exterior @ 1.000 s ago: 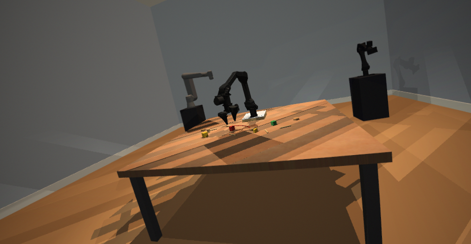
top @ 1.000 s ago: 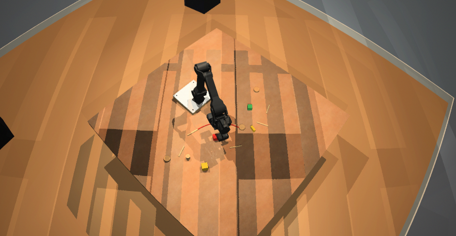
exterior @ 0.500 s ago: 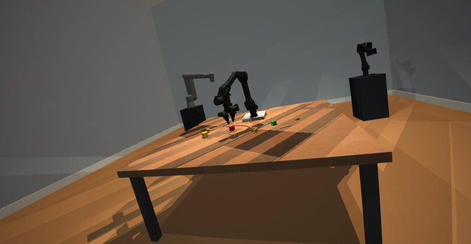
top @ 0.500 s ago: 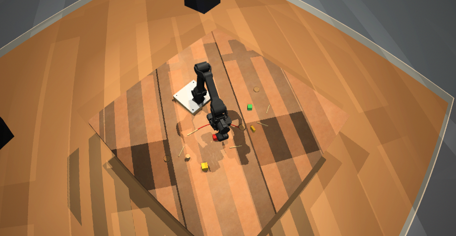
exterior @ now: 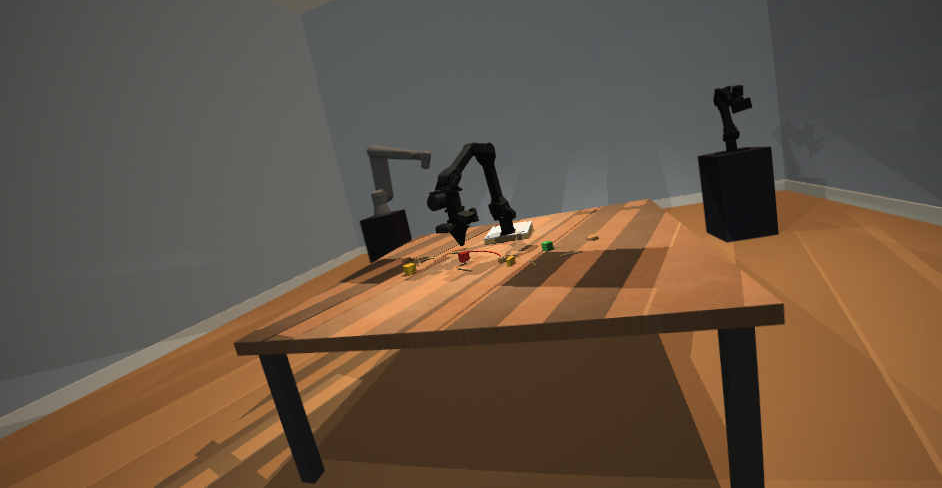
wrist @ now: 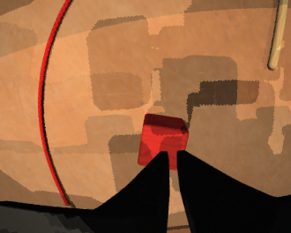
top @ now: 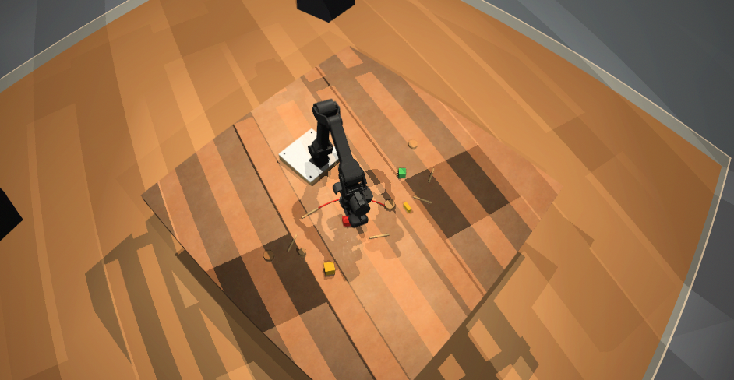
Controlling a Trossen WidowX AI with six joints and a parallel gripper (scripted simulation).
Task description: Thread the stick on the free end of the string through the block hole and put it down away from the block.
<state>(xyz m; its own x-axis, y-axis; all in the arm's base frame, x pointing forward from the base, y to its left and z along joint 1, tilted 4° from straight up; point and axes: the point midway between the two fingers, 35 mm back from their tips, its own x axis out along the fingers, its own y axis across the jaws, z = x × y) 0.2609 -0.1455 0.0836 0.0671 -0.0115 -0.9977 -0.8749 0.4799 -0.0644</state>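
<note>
My gripper tip is 40 mm above the red block, 10 mm to the left of it and 10 mm past it. Round my gripper tip: thin wooden stick (140 mm behind, 60 mm below, 50 mm to the right); then green cube (310 mm to the left, 50 mm below, 30 mm ahead); then round wooden button (160 mm to the left, 80 mm ahead, 50 mm below).
</note>
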